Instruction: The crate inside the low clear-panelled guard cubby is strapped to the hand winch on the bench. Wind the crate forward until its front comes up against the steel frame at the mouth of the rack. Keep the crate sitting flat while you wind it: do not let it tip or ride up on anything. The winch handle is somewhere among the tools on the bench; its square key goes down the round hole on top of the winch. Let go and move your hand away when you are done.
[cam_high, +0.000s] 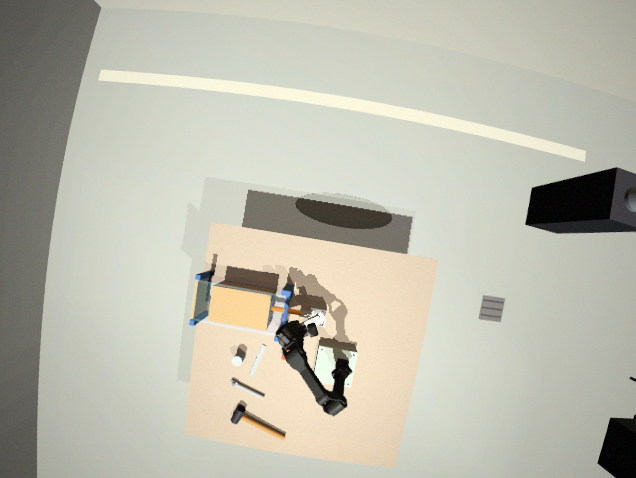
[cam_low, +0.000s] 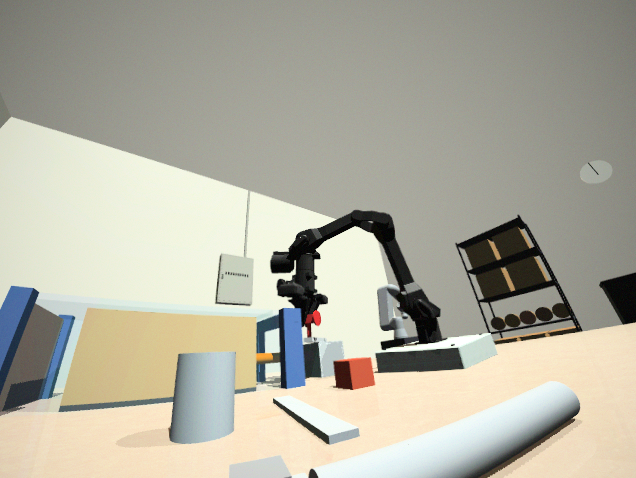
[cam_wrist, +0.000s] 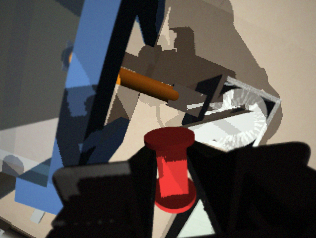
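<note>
Now: the blue frame 8 cm ahead of my gripper tip, 4 cm to the right of it and 2 cm below it. From my gripper tip the other things lie so: winch crank handle (4 cm behind, 1 cm to the right, 3 cm below); winch (10 cm behind, 6 cm to the right, 10 cm below); red knob (1 cm behind, 1 cm to the left).
</note>
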